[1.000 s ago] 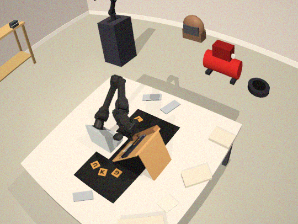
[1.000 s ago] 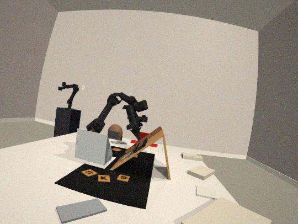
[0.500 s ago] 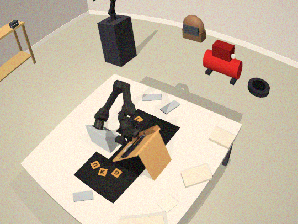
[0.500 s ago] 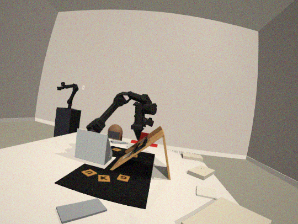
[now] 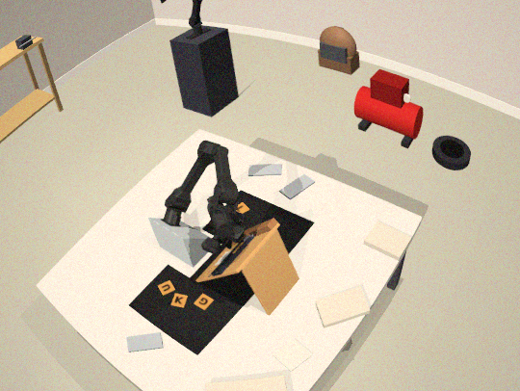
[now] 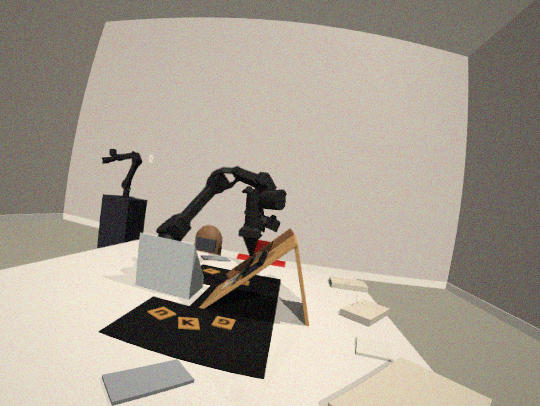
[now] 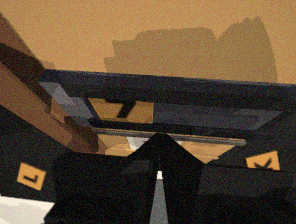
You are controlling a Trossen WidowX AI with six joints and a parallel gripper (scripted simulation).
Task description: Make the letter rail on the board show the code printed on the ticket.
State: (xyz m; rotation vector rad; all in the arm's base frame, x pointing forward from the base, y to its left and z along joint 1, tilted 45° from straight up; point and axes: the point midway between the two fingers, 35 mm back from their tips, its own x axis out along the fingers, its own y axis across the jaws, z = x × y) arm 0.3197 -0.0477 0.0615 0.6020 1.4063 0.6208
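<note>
Right now my gripper tip is 2 cm short of the 7 tile, 4 cm to the right of it and 2 cm above it. From my gripper tip the other things lie so: white ticket 5 cm behind, 10 cm below; then black mat 12 cm behind, 1 cm to the right, 17 cm below; then g tile 2 cm behind, 18 cm to the right, 17 cm below.
</note>
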